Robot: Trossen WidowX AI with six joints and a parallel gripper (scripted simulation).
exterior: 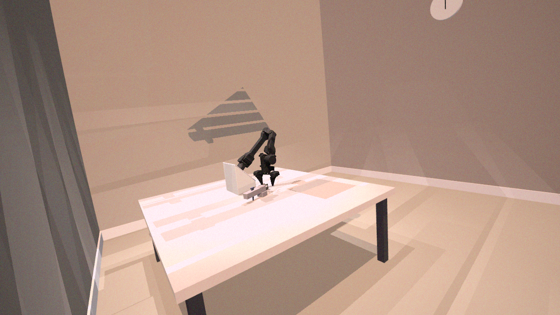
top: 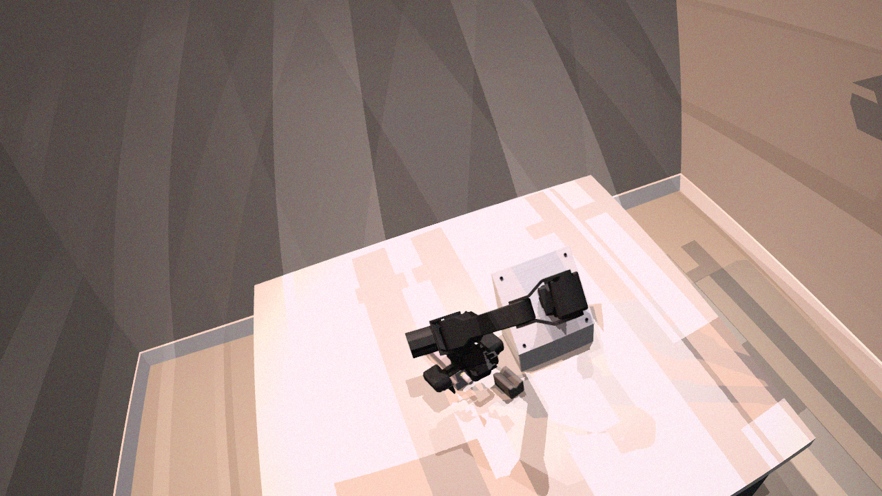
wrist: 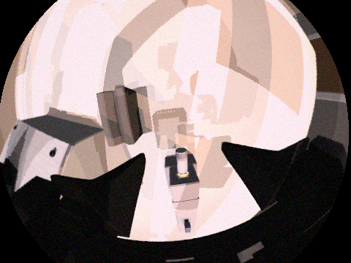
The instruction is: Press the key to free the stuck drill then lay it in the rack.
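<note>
My gripper tip is 6 cm to the left of the drill, 2 cm short of it and 1 cm above it. Also, from my gripper tip: blue key: 14 cm to the right, 4 cm ahead; grey sleeve fixture: 12 cm to the right, 3 cm ahead, 1 cm below.
</note>
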